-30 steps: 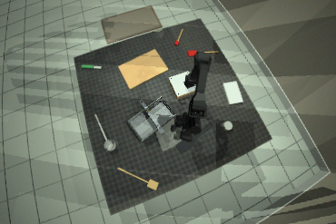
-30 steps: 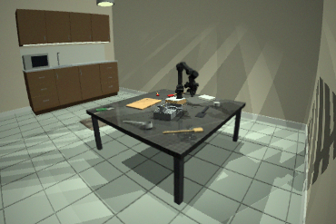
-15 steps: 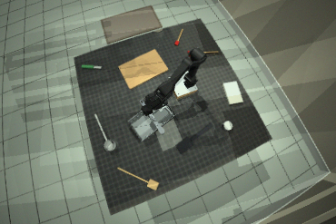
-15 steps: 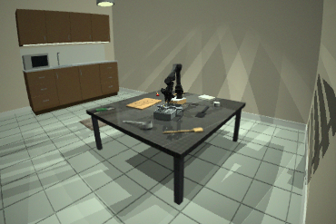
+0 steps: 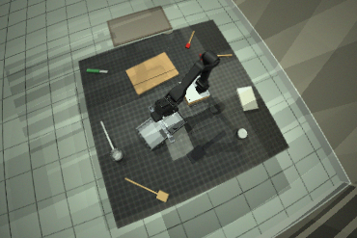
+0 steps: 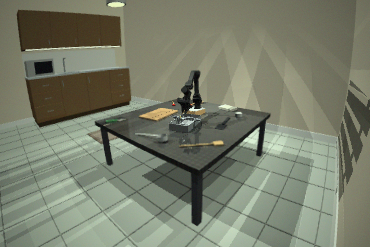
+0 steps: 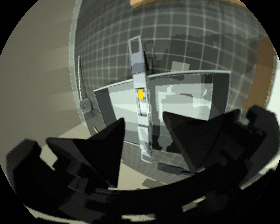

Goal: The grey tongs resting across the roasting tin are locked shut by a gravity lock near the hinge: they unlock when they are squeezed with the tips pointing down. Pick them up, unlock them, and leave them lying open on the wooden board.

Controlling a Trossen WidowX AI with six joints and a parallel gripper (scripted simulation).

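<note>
Right now the yellow lock piece is 2 cm ahead of my gripper tip, 2 cm to the right of it and 3 cm below it. Round my gripper tip: black spatula: 20 cm behind, 29 cm to the left, 10 cm below; then wooden board: 8 cm behind, 39 cm to the right, 9 cm below; then roasting tin: 2 cm ahead, 4 cm to the left, 7 cm below.
</note>
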